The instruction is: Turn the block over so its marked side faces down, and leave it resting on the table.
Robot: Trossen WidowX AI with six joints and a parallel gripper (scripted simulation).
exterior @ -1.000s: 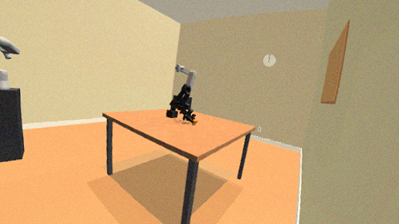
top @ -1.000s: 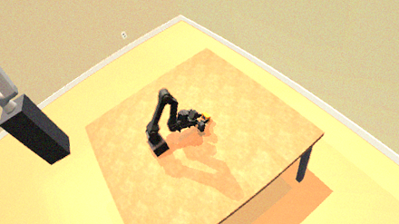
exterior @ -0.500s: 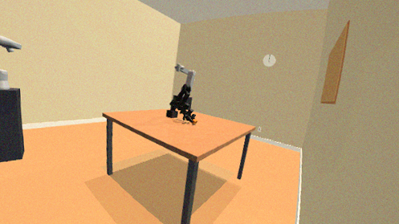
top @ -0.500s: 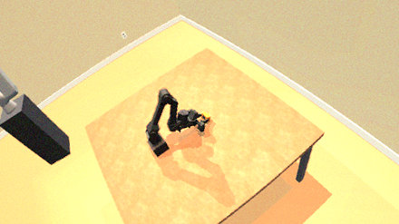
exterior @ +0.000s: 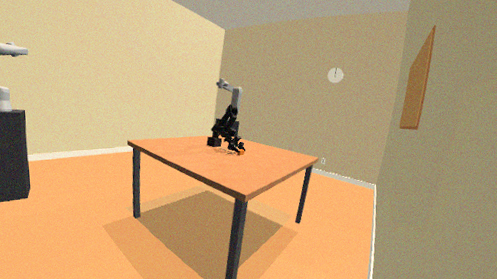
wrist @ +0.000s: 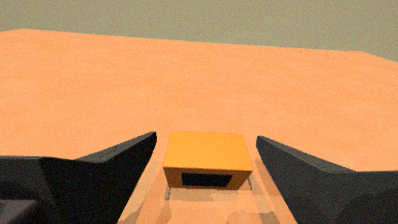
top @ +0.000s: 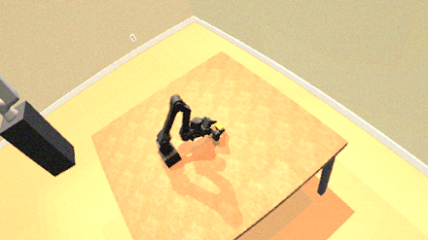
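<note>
Right now the orange block is 2 cm behind my gripper tip and 1 cm below it.
</note>
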